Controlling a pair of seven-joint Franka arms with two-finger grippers.
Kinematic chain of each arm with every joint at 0, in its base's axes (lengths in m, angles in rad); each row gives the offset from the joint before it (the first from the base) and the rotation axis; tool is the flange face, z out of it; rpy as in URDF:
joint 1: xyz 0 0 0.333 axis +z
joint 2: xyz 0 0 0 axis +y
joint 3: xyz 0 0 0.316 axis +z
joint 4: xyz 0.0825 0 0 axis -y
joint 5: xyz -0.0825 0 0.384 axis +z
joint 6: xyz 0 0 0 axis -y
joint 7: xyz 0.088 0 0 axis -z
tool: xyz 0 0 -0.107 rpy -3.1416 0 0
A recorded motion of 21 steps. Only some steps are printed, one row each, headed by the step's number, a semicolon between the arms.
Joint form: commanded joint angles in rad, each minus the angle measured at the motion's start. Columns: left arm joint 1, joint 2, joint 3, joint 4, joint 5, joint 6, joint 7; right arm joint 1, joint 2, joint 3, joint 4, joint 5, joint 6, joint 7.
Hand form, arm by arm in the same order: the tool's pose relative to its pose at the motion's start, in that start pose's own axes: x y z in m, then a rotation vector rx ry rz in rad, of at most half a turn. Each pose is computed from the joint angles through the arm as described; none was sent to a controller.
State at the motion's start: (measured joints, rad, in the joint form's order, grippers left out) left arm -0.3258 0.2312 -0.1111 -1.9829 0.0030 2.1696 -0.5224; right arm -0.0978 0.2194 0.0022 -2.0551 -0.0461 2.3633 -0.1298
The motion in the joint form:
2: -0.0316 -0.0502 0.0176 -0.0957 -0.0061 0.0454 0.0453; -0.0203 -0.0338 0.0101 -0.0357 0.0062 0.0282 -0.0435
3: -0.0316 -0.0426 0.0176 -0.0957 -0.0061 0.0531 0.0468; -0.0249 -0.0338 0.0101 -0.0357 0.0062 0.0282 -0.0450
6: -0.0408 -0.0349 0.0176 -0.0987 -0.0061 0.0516 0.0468; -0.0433 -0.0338 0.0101 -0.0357 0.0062 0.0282 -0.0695
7: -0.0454 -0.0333 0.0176 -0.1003 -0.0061 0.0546 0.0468; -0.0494 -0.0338 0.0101 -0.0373 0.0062 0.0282 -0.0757
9: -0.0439 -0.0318 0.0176 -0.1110 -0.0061 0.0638 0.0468; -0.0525 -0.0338 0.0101 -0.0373 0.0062 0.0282 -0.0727
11: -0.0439 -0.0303 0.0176 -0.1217 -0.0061 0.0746 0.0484; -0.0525 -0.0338 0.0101 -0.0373 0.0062 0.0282 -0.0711
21: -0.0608 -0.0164 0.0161 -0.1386 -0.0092 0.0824 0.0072; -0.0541 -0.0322 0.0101 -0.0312 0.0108 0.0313 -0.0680
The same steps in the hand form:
2: -0.0237 -0.0032 0.0103 0.0043 0.0012 0.0568; -0.0080 0.0049 -0.0073 0.0011 0.0265 -0.0286
3: -0.0228 -0.0027 0.0139 0.0036 0.0009 0.0582; -0.0085 0.0075 -0.0072 0.0006 0.0263 -0.0255
6: -0.0261 0.0013 0.0199 0.0094 -0.0100 0.0672; -0.0105 0.0181 -0.0069 -0.0014 0.0254 -0.0317
7: -0.0276 0.0034 0.0213 0.0096 -0.0102 0.0718; -0.0117 0.0214 -0.0061 -0.0017 0.0236 -0.0319
9: -0.0288 0.0016 0.0260 0.0109 -0.0129 0.0702; -0.0120 0.0232 -0.0061 -0.0020 0.0234 -0.0258
11: -0.0304 0.0006 0.0306 0.0115 -0.0142 0.0717; -0.0120 0.0232 -0.0061 -0.0020 0.0234 -0.0242
21: -0.0393 0.0071 0.0452 0.0212 -0.0355 0.0466; -0.0101 0.0246 -0.0079 -0.0005 0.0314 -0.0161

